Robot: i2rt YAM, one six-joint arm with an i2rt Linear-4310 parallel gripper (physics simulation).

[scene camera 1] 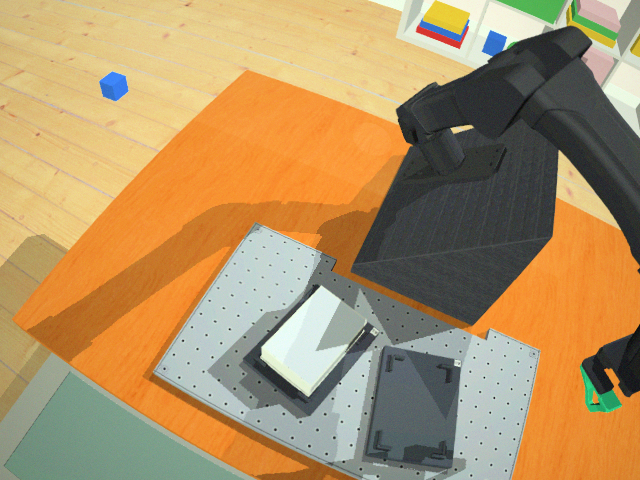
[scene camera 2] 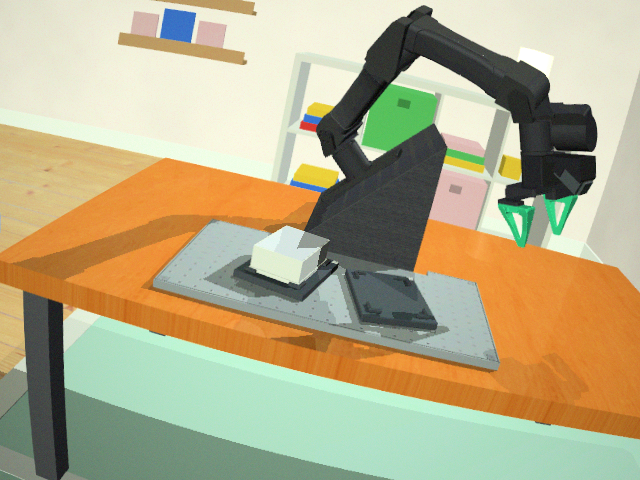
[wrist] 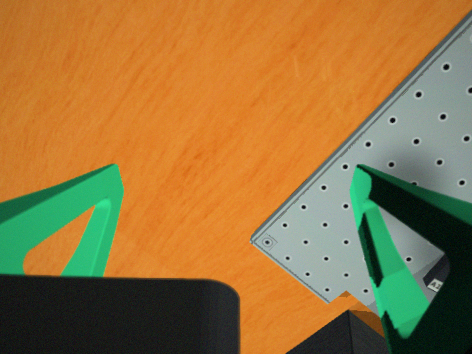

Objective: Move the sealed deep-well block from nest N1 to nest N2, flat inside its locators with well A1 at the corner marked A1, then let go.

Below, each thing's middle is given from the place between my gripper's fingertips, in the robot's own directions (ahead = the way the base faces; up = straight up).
Now: hand 90 mm short of the deep-well block [scene camera 1: 311, 343], 390 mm to the left of it and 110 mm above it.
